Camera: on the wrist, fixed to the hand. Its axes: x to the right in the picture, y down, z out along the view.
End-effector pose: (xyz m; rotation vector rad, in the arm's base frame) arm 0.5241 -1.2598 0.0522 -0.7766 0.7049 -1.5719
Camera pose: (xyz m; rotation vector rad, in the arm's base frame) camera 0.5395 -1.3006 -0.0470 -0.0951 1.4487 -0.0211
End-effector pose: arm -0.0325 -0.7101 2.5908 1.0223 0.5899 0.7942
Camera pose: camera -0.0776 -0.6351 2.6547 0.7512 -0.3434 2.3745
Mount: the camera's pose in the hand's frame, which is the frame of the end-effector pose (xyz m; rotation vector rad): 0.0296 0.0935 -0.0460 -0.4980 0.3076 1.5978
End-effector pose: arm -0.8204 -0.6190 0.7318 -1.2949 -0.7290 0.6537
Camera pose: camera -0.7683 -0.6089 0.6374 -2.2874 0.6354 1.5052
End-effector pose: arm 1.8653 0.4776 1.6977 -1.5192 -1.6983 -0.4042
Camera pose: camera 1.9702 0.4867 1.7231 -2.4434 0.1853 -0.1335
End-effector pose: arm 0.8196 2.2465 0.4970 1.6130 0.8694 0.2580
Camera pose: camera 0.8486 2.3012 0.5859 1.4448 -0.4682 1.6926
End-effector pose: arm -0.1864 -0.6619 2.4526 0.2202 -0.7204 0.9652
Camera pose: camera -0.2304 -0.5670 2.4244 -1.1004 -0.7592 2.1788
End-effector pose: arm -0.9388 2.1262 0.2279 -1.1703 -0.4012 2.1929
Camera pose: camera -0.9482 2.0727 0.1342 1.4253 -0.1763 -1.6488
